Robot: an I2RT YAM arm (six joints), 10 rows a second.
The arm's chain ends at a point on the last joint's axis. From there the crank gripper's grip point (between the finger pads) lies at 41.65 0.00 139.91 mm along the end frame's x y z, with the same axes.
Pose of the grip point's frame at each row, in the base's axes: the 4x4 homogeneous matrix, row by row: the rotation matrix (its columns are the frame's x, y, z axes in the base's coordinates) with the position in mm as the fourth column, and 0 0 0 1 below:
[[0.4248 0.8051 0.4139 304.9], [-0.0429 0.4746 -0.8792 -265.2], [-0.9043 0.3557 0.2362 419.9], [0 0 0 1]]
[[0.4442 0.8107 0.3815 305.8], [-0.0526 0.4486 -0.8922 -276.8], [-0.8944 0.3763 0.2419 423.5], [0 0 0 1]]
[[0.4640 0.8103 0.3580 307.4], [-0.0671 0.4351 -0.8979 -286.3], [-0.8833 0.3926 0.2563 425.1], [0 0 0 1]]
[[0.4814 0.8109 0.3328 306.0], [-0.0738 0.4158 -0.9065 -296.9], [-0.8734 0.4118 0.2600 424.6], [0 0 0 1]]
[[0.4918 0.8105 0.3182 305.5], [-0.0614 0.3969 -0.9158 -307.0], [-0.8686 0.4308 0.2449 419.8], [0 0 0 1]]
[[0.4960 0.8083 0.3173 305.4], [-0.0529 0.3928 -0.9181 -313.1], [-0.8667 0.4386 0.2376 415.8], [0 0 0 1]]
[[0.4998 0.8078 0.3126 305.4], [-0.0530 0.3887 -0.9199 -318.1], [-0.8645 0.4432 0.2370 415.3], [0 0 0 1]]
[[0.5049 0.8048 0.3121 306.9], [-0.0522 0.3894 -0.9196 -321.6], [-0.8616 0.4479 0.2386 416.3], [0 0 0 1]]
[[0.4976 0.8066 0.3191 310.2], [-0.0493 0.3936 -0.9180 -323.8], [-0.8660 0.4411 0.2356 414.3], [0 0 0 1]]
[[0.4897 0.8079 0.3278 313.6], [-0.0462 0.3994 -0.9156 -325.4], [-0.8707 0.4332 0.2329 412.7], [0 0 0 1]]
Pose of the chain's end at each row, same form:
[[0.4248 0.8051 0.4139 229.3], [-0.0429 0.4746 -0.8792 -140.4], [-0.9043 0.3557 0.2362 424.5], [0 0 0 1]]
[[0.4442 0.8107 0.3815 233.9], [-0.0526 0.4486 -0.8922 -149.8], [-0.8944 0.3763 0.2419 426.9], [0 0 0 1]]
[[0.4640 0.8103 0.3580 238.0], [-0.0671 0.4351 -0.8979 -157.9], [-0.8833 0.3926 0.2563 426.0], [0 0 0 1]]
[[0.4814 0.8109 0.3328 239.4], [-0.0738 0.4158 -0.9065 -167.0], [-0.8734 0.4118 0.2600 424.6], [0 0 0 1]]
[[0.4918 0.8105 0.3182 240.5], [-0.0614 0.3969 -0.9158 -176.3], [-0.8686 0.4308 0.2449 421.7], [0 0 0 1]]
[[0.4960 0.8083 0.3173 240.3], [-0.0529 0.3928 -0.9181 -182.4], [-0.8667 0.4386 0.2376 418.7], [0 0 0 1]]
[[0.4998 0.8078 0.3126 240.8], [-0.0530 0.3887 -0.9199 -187.2], [-0.8645 0.4432 0.2370 418.1], [0 0 0 1]]
[[0.5049 0.8048 0.3121 242.2], [-0.0522 0.3894 -0.9196 -190.8], [-0.8616 0.4479 0.2386 418.8], [0 0 0 1]]
[[0.4976 0.8066 0.3191 244.8], [-0.0493 0.3936 -0.9180 -193.3], [-0.8660 0.4411 0.2356 417.4], [0 0 0 1]]
[[0.4897 0.8079 0.3278 247.3], [-0.0462 0.3994 -0.9156 -195.4], [-0.8707 0.4332 0.2329 416.4], [0 0 0 1]]

